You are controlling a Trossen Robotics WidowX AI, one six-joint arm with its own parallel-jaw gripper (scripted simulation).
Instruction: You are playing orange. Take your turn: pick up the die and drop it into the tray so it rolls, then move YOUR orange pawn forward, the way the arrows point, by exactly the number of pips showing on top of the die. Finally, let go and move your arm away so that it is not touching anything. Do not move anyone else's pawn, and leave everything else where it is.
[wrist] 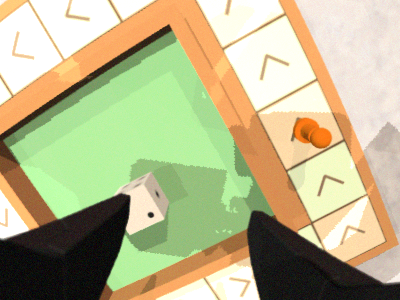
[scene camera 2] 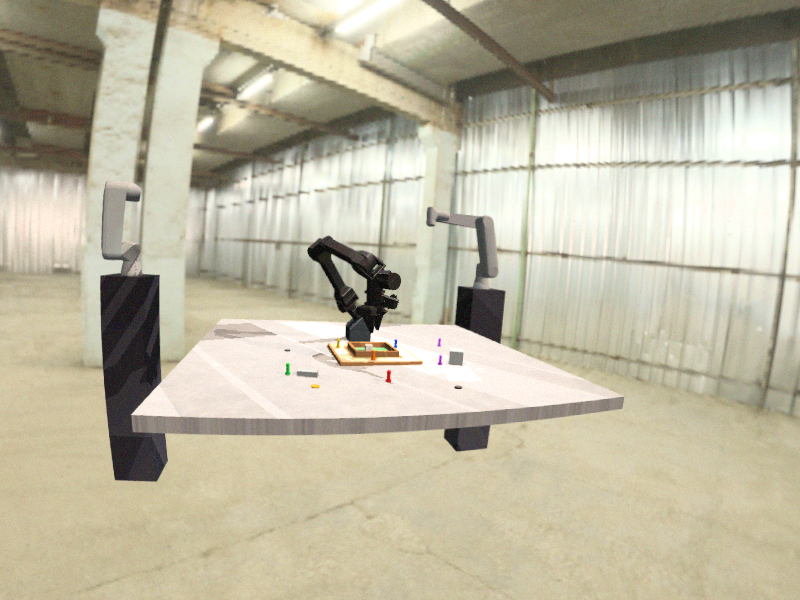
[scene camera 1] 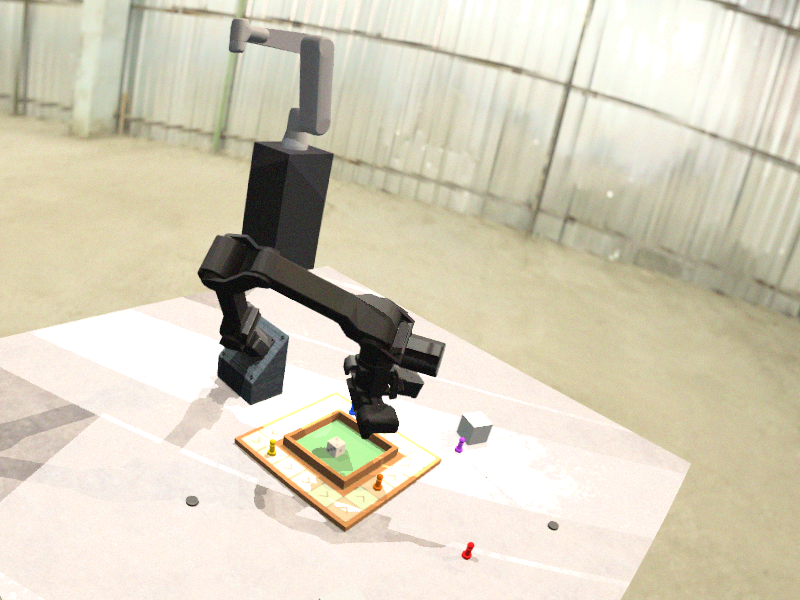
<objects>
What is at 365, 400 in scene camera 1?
My gripper.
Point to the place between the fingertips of my gripper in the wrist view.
190, 213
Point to an orange pawn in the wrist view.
306, 130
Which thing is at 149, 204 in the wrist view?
A white die.
</objects>
